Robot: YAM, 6 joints.
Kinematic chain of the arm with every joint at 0, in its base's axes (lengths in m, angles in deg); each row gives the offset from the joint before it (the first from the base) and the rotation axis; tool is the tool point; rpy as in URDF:
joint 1: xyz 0 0 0.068 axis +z
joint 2: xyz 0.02 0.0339 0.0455 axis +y
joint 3: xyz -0.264 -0.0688 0 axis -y
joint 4: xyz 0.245 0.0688 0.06 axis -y
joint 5: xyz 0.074 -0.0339 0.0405 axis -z
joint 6: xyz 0.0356 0 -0.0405 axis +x
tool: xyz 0 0 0 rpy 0 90 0
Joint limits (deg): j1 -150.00..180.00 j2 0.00..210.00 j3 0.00..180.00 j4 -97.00..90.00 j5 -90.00..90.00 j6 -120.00..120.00
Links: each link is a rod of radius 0.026 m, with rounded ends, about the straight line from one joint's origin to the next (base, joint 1, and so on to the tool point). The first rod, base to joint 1, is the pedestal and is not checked.
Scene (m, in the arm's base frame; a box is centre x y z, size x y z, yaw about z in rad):
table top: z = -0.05
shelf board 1: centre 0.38 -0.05 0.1 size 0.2 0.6 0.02 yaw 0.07
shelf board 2: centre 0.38 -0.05 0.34 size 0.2 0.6 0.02 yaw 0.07
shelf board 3: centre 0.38 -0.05 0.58 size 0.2 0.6 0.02 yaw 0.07
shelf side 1: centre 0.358 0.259 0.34 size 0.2 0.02 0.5 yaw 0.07
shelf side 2: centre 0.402 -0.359 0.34 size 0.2 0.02 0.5 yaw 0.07
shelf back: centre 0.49 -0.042 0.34 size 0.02 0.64 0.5 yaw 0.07
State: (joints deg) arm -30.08 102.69 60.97 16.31 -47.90 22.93
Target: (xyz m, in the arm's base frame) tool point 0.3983 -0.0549 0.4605
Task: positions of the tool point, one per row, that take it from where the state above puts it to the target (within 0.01 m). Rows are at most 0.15 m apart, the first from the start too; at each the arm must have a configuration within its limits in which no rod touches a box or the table.
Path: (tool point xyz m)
1: 0.2660 -0.1893 0.2184
2: 0.1884 -0.1835 0.2108
3: 0.2230 -0.1422 0.3363
4: 0.1977 -0.0690 0.4605
5: 0.2601 -0.0745 0.4751
6: 0.3285 -0.0705 0.4753
7: 0.3983 -0.0549 0.4605

